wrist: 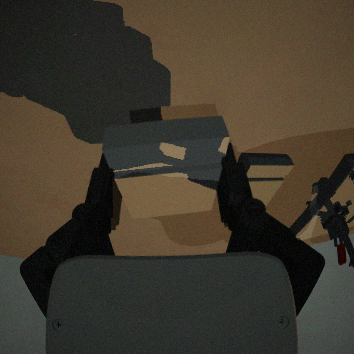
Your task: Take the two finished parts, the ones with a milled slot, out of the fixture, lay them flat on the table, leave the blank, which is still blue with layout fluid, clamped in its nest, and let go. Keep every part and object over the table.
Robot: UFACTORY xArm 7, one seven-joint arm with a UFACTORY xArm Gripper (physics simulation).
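Places are measured from the arm's base along level axes (x ahead, y left, z up), in centimetres.
Pixels of known places: gripper, fingertip midpoint: (167, 159).
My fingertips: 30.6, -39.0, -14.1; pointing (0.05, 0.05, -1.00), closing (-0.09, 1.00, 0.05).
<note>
Ahead of a thing's pixels: the offset from my fingertips to its top centre, as dx, dy, dz. "*": to the spot under its first point. Level surfaces: height alone.
My gripper (167, 159) is shut on a finished part @(+0.4, +0.0, +2.1) (165, 131), a dark grey and tan block with a milled slot across it, held between both fingers. Its height over the table @(dz -3.9) (280, 75) is hard to tell. The other finished part @(+8.5, +10.3, -2.9) (270, 171), also slotted, lies on the table to the right, beyond the right finger and apart from the held part. The fixture shows in part at the right edge, with a dark clamp @(* +16.3, +28.9, -1.0) (336, 221) and its red handle tip @(* +18.7, +29.9, +4.5) (341, 254). The blue blank does not show in this view.
The table's near edge curves across the lower part of the view, with grey floor (15, 295) below it. A large dark shadow (75, 60) lies at the upper left. A small dark and brown patch beyond the held part is unclear.
</note>
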